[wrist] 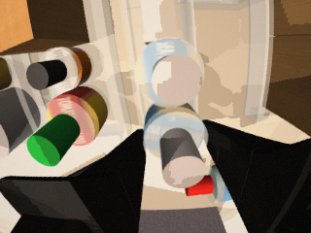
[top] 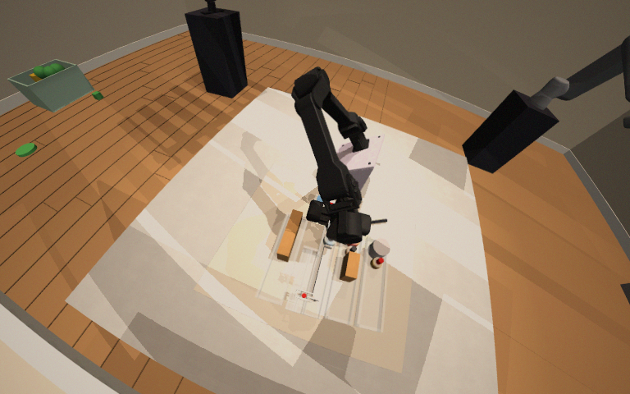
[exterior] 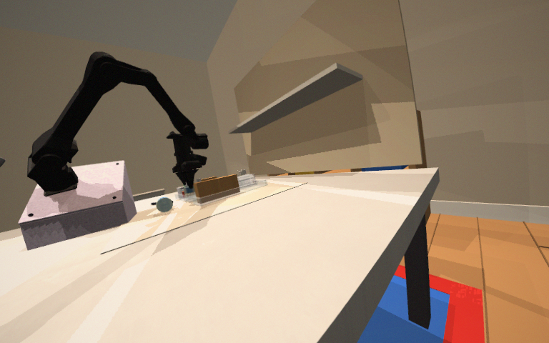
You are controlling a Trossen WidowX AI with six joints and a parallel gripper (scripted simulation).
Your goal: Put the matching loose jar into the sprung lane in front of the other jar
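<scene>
The clear-walled lane lies 15 cm ahead of my gripper tip, 3 cm below it and 2 cm to the right of it. Round my gripper tip: black rod 14 cm to the left, 9 cm behind, 4 cm below; red-marked part 23 cm ahead, 3 cm to the right, 2 cm above.
</scene>
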